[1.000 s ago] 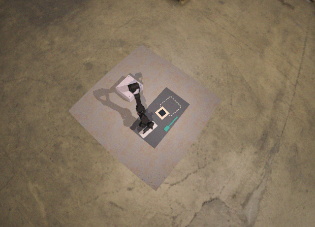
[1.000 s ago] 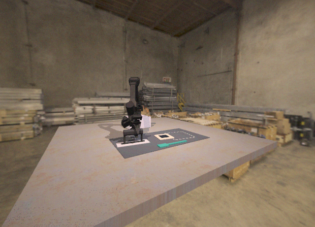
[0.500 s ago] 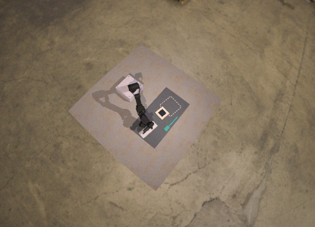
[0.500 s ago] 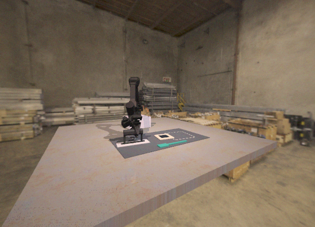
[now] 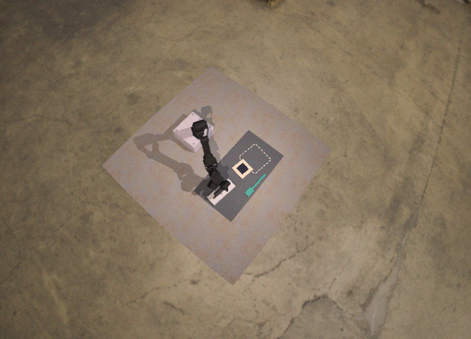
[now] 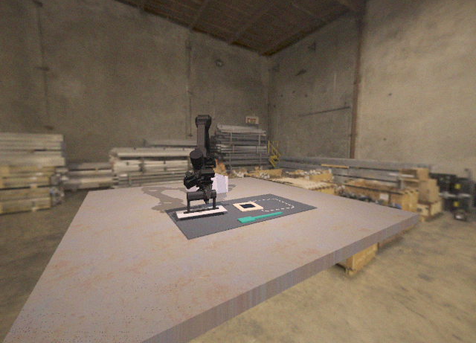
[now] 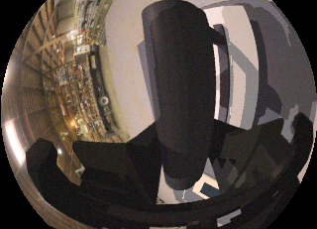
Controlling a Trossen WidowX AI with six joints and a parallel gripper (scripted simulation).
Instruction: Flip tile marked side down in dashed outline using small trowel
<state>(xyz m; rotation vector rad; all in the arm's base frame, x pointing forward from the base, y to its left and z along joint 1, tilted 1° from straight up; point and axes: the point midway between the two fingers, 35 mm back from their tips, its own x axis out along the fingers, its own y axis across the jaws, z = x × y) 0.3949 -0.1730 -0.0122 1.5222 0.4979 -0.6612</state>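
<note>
Now: the dark mat 20 mm behind my gripper tip, 190 mm to the left of it and 80 mm below it. Also, from my gripper tip: tile 30 mm behind, 220 mm to the left, 60 mm below; then teal trowel 120 mm ahead, 170 mm to the left, 60 mm below.
</note>
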